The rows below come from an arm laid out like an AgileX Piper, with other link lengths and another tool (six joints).
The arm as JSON. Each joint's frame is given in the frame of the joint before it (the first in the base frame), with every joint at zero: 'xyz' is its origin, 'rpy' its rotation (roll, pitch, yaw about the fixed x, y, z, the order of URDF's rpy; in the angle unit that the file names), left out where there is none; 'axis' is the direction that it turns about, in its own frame. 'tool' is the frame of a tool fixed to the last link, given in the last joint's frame.
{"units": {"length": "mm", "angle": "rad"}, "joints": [
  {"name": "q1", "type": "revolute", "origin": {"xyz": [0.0, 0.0, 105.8], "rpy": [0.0, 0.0, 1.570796]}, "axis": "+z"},
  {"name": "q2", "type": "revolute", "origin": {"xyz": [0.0, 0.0, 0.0], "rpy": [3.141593, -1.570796, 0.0]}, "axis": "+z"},
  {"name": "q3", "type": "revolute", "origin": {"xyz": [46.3, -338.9, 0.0], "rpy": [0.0, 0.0, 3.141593]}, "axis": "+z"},
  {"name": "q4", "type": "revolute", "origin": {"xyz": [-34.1, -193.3, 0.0], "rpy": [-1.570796, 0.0, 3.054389]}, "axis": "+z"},
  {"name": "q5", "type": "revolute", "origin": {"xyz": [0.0, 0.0, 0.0], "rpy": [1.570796, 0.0, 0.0]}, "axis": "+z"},
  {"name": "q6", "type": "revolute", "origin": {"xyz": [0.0, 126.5, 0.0], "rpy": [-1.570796, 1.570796, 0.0]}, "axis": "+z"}
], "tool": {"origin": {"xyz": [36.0, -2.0, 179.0], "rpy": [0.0, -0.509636, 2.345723]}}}
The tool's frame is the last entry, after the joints.
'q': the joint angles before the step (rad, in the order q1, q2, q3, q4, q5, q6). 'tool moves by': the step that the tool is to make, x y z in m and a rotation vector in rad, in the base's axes. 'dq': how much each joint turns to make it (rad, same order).
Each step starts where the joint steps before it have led.
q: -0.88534, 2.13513, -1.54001, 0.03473, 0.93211, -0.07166
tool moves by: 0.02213, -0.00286, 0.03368, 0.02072, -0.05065, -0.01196
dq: -0.00002, 0.00000, -0.18312, 0.05288, 0.16735, -0.00002
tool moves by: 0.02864, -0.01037, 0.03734, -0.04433, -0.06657, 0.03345
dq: 0.01574, -0.00773, -0.15347, 0.02440, 0.08640, -0.01559
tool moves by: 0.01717, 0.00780, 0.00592, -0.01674, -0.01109, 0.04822
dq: 0.03687, -0.00350, -0.01518, 0.00000, 0.00000, -0.01172
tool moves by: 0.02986, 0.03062, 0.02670, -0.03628, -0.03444, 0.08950
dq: 0.08753, -0.05974, 0.00911, -0.00064, 0.00083, -0.00189
